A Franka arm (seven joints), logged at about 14 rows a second.
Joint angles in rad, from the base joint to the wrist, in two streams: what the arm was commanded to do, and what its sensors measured. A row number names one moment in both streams.
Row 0, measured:
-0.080 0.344 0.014 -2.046 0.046 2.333 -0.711
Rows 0 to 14, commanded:
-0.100 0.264 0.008 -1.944 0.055 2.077 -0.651
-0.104 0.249 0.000 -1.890 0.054 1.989 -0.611
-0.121 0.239 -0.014 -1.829 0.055 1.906 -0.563
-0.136 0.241 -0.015 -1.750 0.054 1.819 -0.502
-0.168 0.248 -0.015 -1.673 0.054 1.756 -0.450
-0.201 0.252 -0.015 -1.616 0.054 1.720 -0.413
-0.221 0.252 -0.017 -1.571 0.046 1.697 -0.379
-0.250 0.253 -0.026 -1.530 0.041 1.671 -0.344
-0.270 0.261 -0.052 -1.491 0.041 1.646 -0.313
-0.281 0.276 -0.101 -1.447 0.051 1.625 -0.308
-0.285 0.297 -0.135 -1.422 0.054 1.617 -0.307
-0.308 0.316 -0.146 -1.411 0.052 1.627 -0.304
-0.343 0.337 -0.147 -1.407 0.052 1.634 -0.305
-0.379 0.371 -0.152 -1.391 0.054 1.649 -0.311
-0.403 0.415 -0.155 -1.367 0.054 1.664 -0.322
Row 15, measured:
-0.357 0.313 -0.156 -1.454 0.046 1.661 -0.332
